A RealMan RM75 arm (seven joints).
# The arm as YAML. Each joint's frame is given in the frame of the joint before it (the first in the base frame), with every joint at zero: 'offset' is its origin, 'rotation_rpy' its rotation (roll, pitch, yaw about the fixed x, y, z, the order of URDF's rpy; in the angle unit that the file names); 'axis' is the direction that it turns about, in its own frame. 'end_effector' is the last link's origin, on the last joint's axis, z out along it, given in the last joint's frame.
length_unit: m
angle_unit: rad
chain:
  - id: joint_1
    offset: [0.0, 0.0, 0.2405]
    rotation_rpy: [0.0, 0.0, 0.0]
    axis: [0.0, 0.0, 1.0]
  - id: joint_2
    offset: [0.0, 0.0, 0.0]
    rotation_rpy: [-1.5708, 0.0, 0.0]
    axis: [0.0, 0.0, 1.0]
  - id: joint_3
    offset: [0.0, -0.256, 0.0]
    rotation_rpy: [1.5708, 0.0, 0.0]
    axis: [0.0, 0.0, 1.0]
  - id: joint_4
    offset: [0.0, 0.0, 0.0]
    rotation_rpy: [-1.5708, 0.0, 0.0]
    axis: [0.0, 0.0, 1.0]
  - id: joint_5
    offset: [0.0, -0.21, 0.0]
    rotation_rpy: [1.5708, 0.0, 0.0]
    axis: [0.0, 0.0, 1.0]
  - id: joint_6
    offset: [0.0, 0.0, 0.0]
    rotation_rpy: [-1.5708, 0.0, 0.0]
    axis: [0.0, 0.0, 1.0]
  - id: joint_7
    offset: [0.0, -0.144, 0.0]
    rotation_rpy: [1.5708, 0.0, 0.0]
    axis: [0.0, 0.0, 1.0]
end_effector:
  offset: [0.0, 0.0, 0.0]
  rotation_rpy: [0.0, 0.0, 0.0]
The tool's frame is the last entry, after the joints.
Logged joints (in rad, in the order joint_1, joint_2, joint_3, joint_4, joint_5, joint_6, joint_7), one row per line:
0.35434 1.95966 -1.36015 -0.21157 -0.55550 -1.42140 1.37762
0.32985 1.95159 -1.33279 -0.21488 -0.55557 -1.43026 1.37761
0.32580 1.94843 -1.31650 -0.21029 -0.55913 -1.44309 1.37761
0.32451 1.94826 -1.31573 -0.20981 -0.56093 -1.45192 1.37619
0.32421 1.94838 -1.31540 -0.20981 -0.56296 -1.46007 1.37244
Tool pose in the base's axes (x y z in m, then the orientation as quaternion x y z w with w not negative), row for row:
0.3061 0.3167 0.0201 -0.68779 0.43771 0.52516 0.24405
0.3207 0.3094 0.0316 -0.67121 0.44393 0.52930 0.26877
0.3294 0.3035 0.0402 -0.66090 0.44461 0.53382 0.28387
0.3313 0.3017 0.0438 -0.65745 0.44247 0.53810 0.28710
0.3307 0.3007 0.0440 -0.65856 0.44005 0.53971 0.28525
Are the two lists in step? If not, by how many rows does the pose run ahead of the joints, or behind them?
The pose runs 1 row behind the joints: the pose in row i belongs to the joints in row i - 1.
